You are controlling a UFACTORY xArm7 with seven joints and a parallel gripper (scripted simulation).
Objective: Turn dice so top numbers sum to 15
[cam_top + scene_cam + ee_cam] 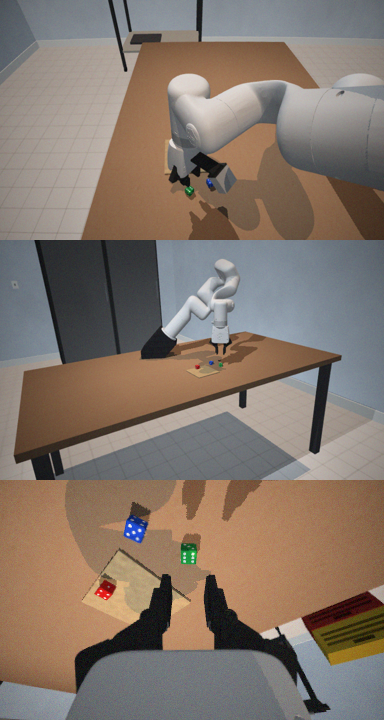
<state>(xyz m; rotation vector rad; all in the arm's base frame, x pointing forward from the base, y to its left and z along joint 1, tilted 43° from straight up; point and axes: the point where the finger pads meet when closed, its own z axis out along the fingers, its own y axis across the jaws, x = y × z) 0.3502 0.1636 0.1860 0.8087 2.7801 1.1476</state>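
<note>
My gripper is now 9 cm above the green die. Also, from my hand: blue die (5 cm behind, 4 cm to the right, 9 cm below); tan mat (5 cm ahead, 13 cm to the right, 10 cm below); red die (14 cm to the right, 8 cm below).
</note>
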